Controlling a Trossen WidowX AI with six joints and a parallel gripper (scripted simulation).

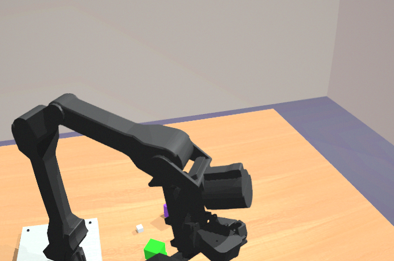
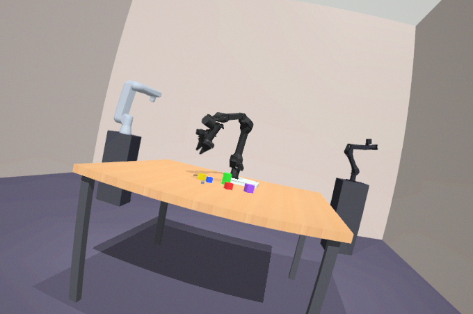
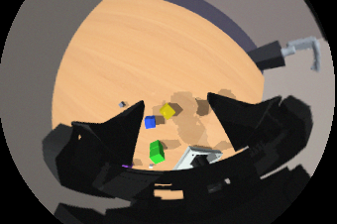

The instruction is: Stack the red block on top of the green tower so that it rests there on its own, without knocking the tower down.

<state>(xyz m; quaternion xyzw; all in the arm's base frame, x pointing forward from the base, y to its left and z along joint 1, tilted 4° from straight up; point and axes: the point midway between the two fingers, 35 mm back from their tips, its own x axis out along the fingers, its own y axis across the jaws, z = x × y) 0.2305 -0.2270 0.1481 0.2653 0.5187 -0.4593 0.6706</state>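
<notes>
My gripper tip is 110 mm short of the red block, 230 mm to the right of it and 140 mm above it. From my gripper tip the other things lie so: small white cube 40 mm behind, 330 mm to the left, 150 mm below; then blue block 20 mm ahead, 100 mm to the left, 150 mm below; then yellow block 20 mm behind, 50 mm to the left, 140 mm below.
</notes>
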